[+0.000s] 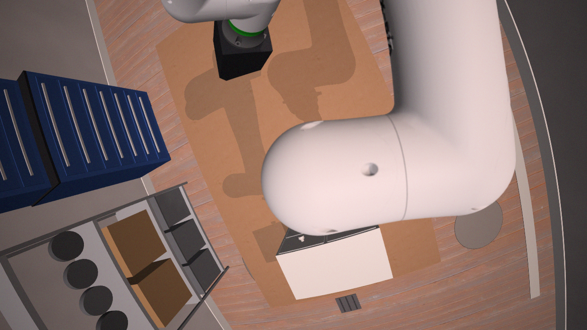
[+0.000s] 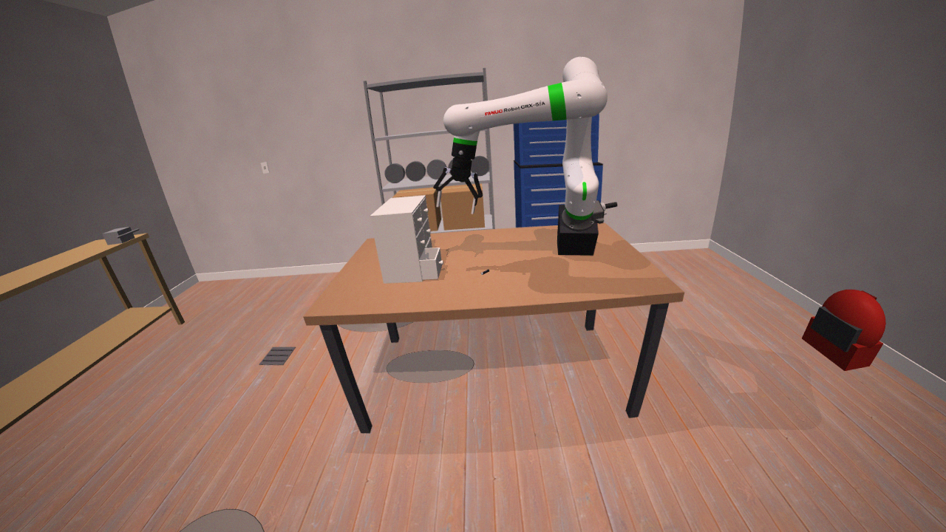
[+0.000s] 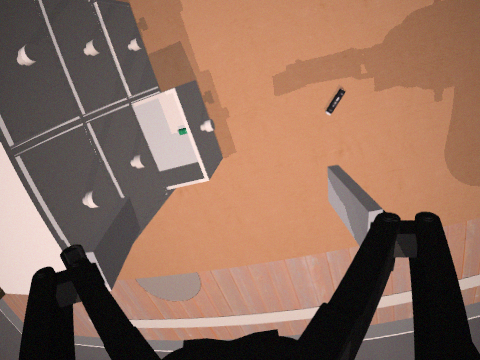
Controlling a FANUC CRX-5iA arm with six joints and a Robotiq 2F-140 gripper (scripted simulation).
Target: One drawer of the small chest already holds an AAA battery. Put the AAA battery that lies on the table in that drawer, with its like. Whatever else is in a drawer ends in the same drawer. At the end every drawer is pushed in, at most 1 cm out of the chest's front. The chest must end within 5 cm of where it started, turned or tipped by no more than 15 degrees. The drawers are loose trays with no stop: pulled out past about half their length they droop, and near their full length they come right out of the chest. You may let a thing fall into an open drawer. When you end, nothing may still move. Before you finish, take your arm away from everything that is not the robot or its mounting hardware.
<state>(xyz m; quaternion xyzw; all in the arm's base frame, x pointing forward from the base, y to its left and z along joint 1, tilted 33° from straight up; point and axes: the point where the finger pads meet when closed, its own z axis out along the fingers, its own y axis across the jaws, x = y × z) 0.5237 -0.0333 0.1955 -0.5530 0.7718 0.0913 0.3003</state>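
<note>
The AAA battery is 10 cm behind my hand, 2 cm to the left of it and 29 cm below it. Also, from my hand: green battery: 13 cm ahead, 1 cm to the right, 29 cm below.
</note>
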